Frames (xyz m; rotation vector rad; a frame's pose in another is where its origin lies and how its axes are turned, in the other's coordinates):
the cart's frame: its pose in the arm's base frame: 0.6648 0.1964 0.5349 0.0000 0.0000 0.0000
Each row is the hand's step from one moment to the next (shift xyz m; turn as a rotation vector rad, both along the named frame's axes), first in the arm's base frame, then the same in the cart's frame.
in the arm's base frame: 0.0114 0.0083 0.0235 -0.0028 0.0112 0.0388
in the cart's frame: 0.0114 0.0083 0.0235 -0.0028 0.0112 0.0388
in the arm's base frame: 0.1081 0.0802 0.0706 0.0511 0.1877 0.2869
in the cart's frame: 0.1081 0.0802 0.0706 0.0511 0.1877 0.2869
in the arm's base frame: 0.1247 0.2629 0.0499 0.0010 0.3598 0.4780
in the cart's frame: 0.1247 0.2629 0.0499 0.0010 0.3598 0.4780
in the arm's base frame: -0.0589 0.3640 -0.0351 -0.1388 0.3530 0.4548
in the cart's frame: -0.0589 0.3640 -0.0351 -0.1388 0.3530 0.4548
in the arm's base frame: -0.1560 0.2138 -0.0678 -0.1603 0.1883 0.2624
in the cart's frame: -0.1560 0.2138 -0.0678 -0.1603 0.1883 0.2624
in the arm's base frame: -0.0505 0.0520 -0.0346 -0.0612 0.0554 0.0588
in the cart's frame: -0.0505 0.0520 -0.0346 -0.0612 0.0554 0.0588
